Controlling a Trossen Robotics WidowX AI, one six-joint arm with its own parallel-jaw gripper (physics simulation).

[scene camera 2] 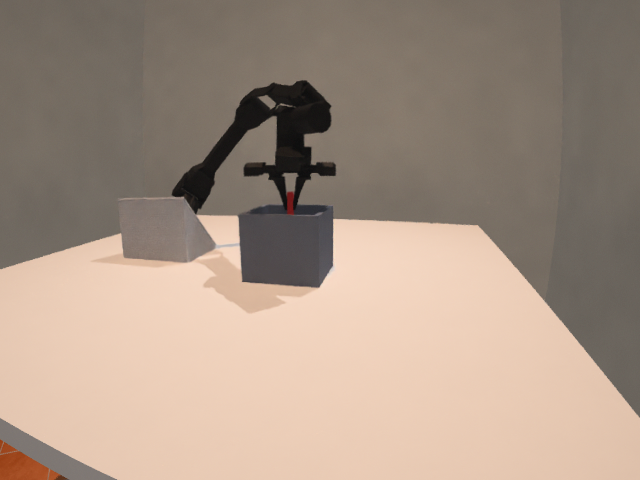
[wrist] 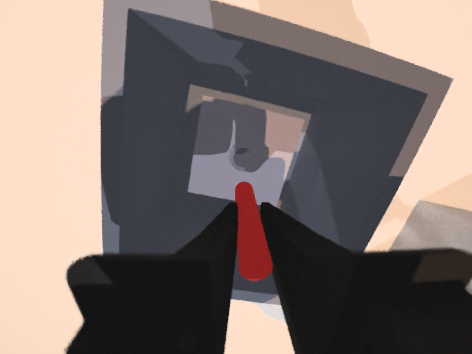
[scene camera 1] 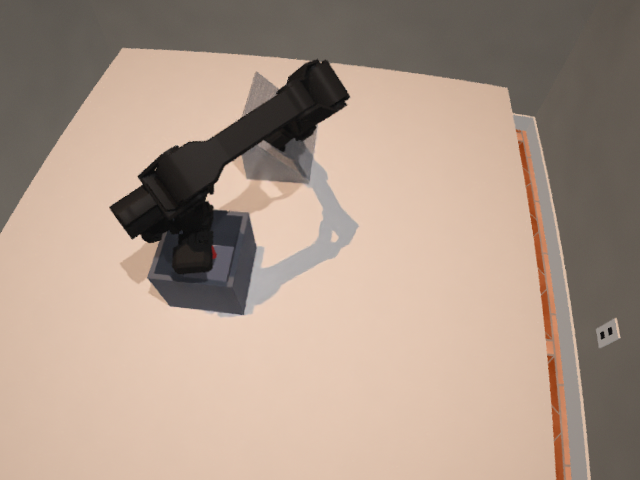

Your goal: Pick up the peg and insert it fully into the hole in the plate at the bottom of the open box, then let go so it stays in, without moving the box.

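Frame: origin at the arm's base, x right, y back, z down, level; centimetres.
Where they show: gripper, fingertip midpoint: [scene camera 2: 290, 210] [wrist: 248, 209] [scene camera 1: 204, 245]; arm's base at its link origin: [scene camera 2: 179, 218] [scene camera 1: 274, 135].
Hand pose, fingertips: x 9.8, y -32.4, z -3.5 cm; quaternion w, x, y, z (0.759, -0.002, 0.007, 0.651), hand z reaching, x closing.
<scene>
Each offset is from my fingertips to the centre of the thing. Level surfaces: height alone.
The dark blue-grey open box @(dx +1.0, dy +0.1, dz +6.6 cm) [scene camera 1: 204, 295] [scene camera 2: 279, 249] [wrist: 155, 165] stands upright on the table. My gripper [scene camera 2: 290, 206] [wrist: 248, 209] is shut on the red peg @(dx -0.6, dy +0.1, dz +0.3 cm) [scene camera 1: 214, 252] [scene camera 2: 290, 200] [wrist: 253, 245], its fingertips at about the height of the box rim. The peg is close to upright and its lower part is inside the box, hidden by the front wall in scene camera 2. In the wrist view the light plate @(dx +1.0, dy +0.1, dz +10.1 cm) [wrist: 215, 175] lies at the box bottom, and the round hole [wrist: 242, 151] shows in shadow beyond the peg's lower tip. How far the tip is above the plate is unclear.
A grey wedge-shaped block [scene camera 1: 273, 170] [scene camera 2: 155, 229] [wrist: 440, 230] stands on the table @(dz +13.5 cm) [scene camera 1: 361, 361] [scene camera 2: 361, 361] near the arm's base. The box walls surround the lower part of the peg. The arm reaches over the box from the wedge side.
</scene>
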